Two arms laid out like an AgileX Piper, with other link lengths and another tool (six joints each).
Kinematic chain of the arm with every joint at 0, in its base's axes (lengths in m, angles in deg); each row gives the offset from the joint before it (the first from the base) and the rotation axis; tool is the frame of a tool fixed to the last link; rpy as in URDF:
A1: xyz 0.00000 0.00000 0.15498 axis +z
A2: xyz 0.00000 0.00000 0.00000 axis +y
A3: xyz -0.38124 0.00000 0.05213 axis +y
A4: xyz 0.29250 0.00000 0.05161 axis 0.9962 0 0.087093
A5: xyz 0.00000 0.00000 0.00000 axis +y
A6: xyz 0.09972 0.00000 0.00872 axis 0.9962 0 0.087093
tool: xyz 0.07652 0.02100 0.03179 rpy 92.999 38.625 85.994
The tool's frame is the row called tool.
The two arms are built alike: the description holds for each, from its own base.
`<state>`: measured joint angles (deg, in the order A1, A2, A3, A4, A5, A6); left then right.
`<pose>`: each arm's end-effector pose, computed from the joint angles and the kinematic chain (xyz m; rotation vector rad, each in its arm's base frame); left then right.
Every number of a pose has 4 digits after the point. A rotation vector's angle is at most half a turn.
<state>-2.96 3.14 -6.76 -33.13 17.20 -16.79 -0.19 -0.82 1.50 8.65 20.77 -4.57</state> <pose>0.0920 -0.0015 0.2798 0.3254 1.6515 -0.2791 0.0893 0.0287 0.2253 0.9612 1.7919 0.5680</pose>
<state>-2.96 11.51 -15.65 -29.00 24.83 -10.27 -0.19 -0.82 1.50 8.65 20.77 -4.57</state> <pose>0.1033 -0.0107 0.3213 0.5312 1.7459 -0.1871 0.0893 0.0287 0.2253 0.9612 1.7919 0.5680</pose>
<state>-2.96 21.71 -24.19 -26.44 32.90 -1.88 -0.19 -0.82 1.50 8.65 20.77 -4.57</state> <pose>0.1266 -0.0213 0.3521 0.7655 1.8569 -0.1195 0.0893 0.0287 0.2253 0.9612 1.7919 0.5680</pose>
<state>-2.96 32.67 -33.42 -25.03 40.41 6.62 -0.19 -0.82 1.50 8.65 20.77 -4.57</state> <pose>0.1602 -0.0324 0.3820 1.0002 1.9334 -0.0840 0.0893 0.0287 0.2253 0.9612 1.7919 0.5680</pose>
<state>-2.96 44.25 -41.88 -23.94 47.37 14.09 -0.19 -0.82 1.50 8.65 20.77 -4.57</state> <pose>0.2034 -0.0429 0.3964 1.2254 2.0049 -0.0932 0.0893 0.0287 0.2253 0.9612 1.7919 0.5680</pose>
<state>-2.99 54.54 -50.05 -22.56 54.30 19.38 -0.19 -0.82 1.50 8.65 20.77 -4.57</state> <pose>0.2450 -0.0512 0.4032 1.4192 2.0576 -0.1307 0.0893 0.0287 0.2253 0.9612 1.7919 0.5680</pose>
